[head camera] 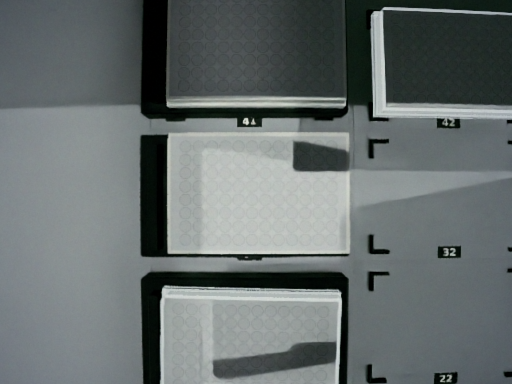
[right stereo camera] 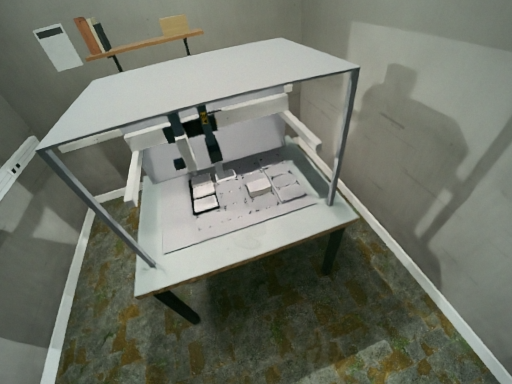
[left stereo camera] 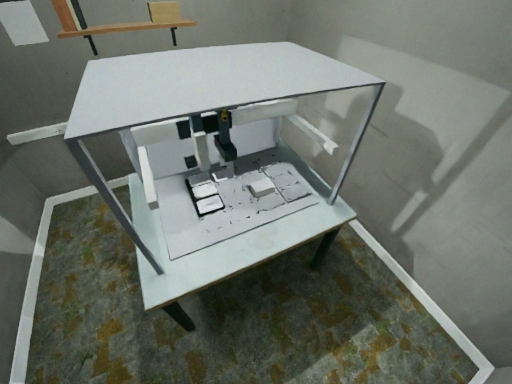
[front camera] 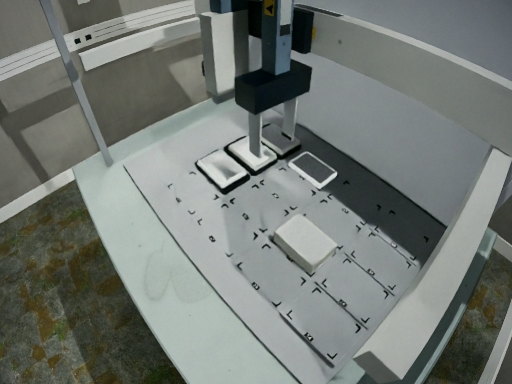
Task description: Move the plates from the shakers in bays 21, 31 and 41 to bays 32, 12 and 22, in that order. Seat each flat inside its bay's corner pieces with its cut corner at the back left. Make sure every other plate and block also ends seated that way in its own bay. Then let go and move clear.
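Places are measured from the robot's base along level axes (x back, y right, z up), in millimetres.
Pixels of known places: gripper, fingertip midpoint: (right stereo camera: 220,172) (left stereo camera: 227,172) (front camera: 272,145); robot's base, origin of the base link: (right stereo camera: 199,229) (left stereo camera: 207,231) (front camera: 168,186).
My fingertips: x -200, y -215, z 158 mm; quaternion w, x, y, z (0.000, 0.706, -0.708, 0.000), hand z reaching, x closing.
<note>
For each thing: its middle in the pictures, then the offset to it from my fingertips. "*": a spot on its surface instead.
- bay 21's plate, body centre: (head camera: 250,350) (front camera: 221,167) (left stereo camera: 209,203) (right stereo camera: 205,203) dx +135, dy +67, dz -129 mm
- bay 31's plate, body centre: (head camera: 258,193) (front camera: 252,151) (left stereo camera: 205,190) (right stereo camera: 203,190) dx +129, dy -45, dz -129 mm
- bay 41's plate, body centre: (head camera: 256,45) (front camera: 276,137) (left stereo camera: 199,179) (right stereo camera: 201,179) dx +130, dy -150, dz -129 mm
- Bay 32, surface spot: (head camera: 449,251) * dx -28, dy +3, dz -158 mm
- bay 22, surface spot: (head camera: 445,378) * dx -28, dy +111, dz -158 mm
- Bay 42's plate, body centre: (head camera: 452,63) (front camera: 312,169) (left stereo camera: 224,175) (right stereo camera: 225,175) dx -28, dy -149, dz -151 mm
- tall white block, body centre: (front camera: 304,242) (right stereo camera: 258,187) (left stereo camera: 262,187) dx -192, dy +65, dz -137 mm
White plates lie on the black shakers: bay 21's plate (front camera: 220,167) (head camera: 250,325) (left stereo camera: 210,205), bay 31's plate (front camera: 241,149) (head camera: 250,200) (left stereo camera: 203,190) and bay 41's plate (front camera: 275,137) (head camera: 255,55), in shade. Bay 21's plate sits slightly further left on its shaker than the others. Their cut corners are not clear. My gripper (front camera: 272,146) is open, its two jaws hanging well apart above the deck near bays 31 and 32, with no plate between them. In the front view it overlaps the plates of bays 31 and 41. Bay 32 (head camera: 449,251) and bay 22 (head camera: 445,378) show bare corner pieces.
Bay 42's plate (front camera: 313,169) (head camera: 450,60) looks slightly turned over its corner pieces. A tall white block (front camera: 302,242) (left stereo camera: 262,187) (right stereo camera: 258,185) stands around bay 23. The pale pipetting stage (front camera: 225,55) (left stereo camera: 201,150) is left of the gripper. White side rails flank the deck.
</note>
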